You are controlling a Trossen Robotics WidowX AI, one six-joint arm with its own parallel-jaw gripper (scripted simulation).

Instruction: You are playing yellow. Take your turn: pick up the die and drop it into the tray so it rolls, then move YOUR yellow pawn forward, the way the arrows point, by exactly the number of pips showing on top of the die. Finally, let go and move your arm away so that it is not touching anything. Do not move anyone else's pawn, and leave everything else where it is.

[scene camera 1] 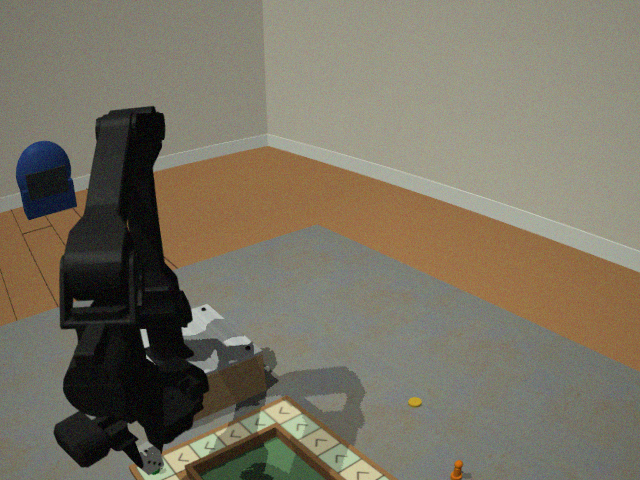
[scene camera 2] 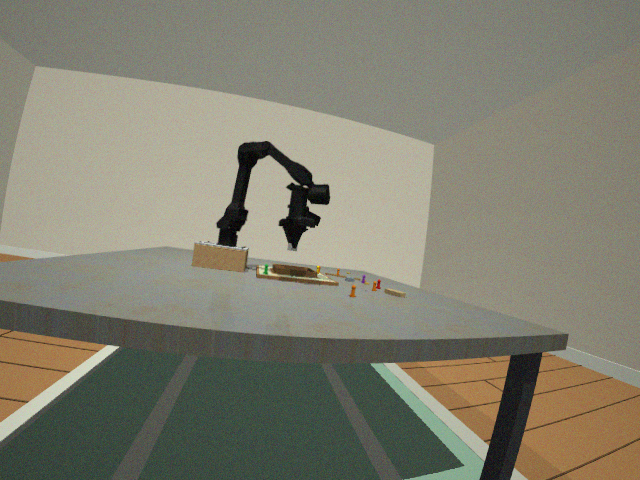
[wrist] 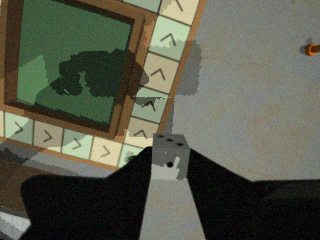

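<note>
My gripper holds a die; scene camera 2 shows my gripper, and the wrist view shows my gripper too. A green felt tray is also visible.
</note>
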